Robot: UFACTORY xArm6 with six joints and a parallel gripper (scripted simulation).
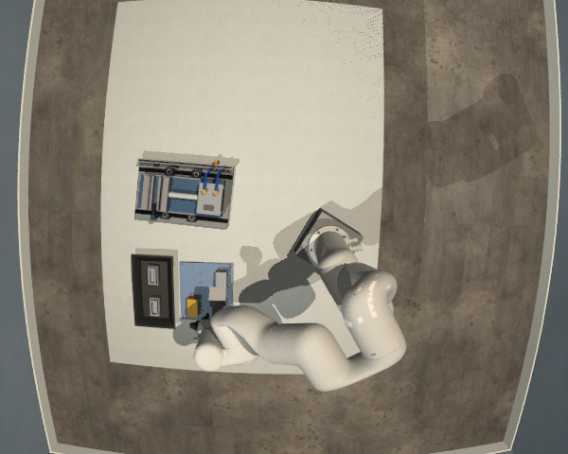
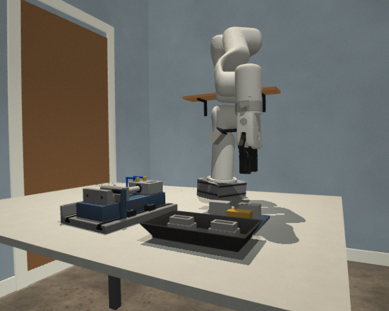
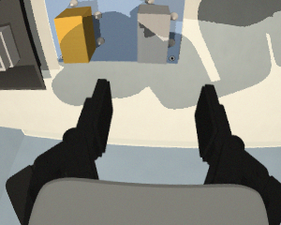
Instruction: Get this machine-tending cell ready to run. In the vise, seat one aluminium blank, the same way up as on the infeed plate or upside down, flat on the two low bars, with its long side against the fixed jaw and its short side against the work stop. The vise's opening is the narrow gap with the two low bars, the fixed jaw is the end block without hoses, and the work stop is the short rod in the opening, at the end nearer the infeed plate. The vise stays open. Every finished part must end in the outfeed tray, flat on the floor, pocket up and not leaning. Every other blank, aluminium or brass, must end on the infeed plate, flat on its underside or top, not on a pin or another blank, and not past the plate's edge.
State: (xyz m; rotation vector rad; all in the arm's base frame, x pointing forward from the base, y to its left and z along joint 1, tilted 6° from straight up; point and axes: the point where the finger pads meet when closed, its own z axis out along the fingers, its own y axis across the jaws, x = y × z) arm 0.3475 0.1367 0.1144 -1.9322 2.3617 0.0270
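The aluminium blank is 12 cm below my hand. From my hand the other things lie so: piston rod 4 cm ahead, 36 cm to the right, 7 cm below; then brass blank 9 cm ahead, 2 cm to the right, 12 cm below; then hose block 3 cm behind, 34 cm to the right, 7 cm below.
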